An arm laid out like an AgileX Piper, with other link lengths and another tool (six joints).
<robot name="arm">
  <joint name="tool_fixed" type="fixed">
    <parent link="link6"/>
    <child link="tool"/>
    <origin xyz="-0.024 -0.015 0.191" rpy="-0.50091 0 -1.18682"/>
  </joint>
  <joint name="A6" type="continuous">
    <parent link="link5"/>
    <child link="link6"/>
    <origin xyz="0 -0.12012 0" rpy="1.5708 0 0"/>
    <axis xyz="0 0 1"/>
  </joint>
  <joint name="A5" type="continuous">
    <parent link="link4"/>
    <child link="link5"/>
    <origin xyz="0 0 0" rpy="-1.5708 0 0"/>
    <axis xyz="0 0 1"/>
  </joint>
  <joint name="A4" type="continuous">
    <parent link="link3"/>
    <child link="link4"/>
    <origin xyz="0.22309 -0.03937 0" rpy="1.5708 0 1.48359"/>
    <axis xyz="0 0 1"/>
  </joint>
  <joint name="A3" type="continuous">
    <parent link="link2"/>
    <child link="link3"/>
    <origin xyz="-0.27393 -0.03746 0"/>
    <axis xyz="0 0 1"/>
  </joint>
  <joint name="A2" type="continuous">
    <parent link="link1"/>
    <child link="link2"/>
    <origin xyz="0 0 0" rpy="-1.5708 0 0"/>
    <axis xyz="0 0 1"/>
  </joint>
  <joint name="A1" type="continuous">
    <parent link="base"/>
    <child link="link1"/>
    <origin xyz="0 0 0.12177"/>
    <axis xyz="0 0 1"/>
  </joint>
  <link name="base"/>
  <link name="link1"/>
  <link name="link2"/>
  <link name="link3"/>
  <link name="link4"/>
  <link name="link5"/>
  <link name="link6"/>
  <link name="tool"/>
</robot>
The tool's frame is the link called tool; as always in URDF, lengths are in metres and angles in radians. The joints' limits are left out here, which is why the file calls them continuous.
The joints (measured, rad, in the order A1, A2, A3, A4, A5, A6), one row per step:
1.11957 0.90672 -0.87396 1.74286 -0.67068 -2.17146
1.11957 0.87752 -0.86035 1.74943 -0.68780 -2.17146
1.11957 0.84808 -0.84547 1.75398 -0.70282 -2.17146
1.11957 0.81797 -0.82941 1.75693 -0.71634 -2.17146
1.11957 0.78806 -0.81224 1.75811 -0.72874 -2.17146
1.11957 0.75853 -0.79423 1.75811 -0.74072 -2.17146
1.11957 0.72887 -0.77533 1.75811 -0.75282 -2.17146
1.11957 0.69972 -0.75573 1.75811 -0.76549 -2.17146
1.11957 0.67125 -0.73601 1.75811 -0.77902 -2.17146
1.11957 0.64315 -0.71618 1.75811 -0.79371 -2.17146
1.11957 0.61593 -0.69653 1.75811 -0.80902 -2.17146
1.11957 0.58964 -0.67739 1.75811 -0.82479 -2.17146
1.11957 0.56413 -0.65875 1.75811 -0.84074 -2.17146
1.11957 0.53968 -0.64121 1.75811 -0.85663 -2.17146
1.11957 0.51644 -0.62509 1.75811 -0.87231 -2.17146
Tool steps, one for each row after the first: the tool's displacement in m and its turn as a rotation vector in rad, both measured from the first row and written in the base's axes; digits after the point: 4 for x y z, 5 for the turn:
-0.0011 -0.0115 0.0009 0.01466 0.00135 -0.01642
-0.0024 -0.0223 0.0014 0.02781 0.00129 -0.03079
-0.0041 -0.0329 0.0017 0.04006 -0.00001 -0.04372
-0.0058 -0.0430 0.0016 0.05058 -0.00237 -0.05567
-0.0075 -0.0528 0.0010 0.05960 -0.00522 -0.06730
-0.0092 -0.0625 -0.0002 0.06797 -0.00763 -0.07904
-0.0108 -0.0722 -0.0021 0.07521 -0.00936 -0.09134
-0.0121 -0.0817 -0.0046 0.08165 -0.01051 -0.10448
-0.0133 -0.0915 -0.0075 0.08756 -0.01118 -0.11875
-0.0143 -0.1010 -0.0108 0.09279 -0.01136 -0.13363
-0.0152 -0.1105 -0.0143 0.09762 -0.01120 -0.14894
-0.0160 -0.1197 -0.0180 0.10220 -0.01081 -0.16442
-0.0167 -0.1287 -0.0216 0.10687 -0.01034 -0.17983
-0.0175 -0.1373 -0.0249 0.11179 -0.00988 -0.19502

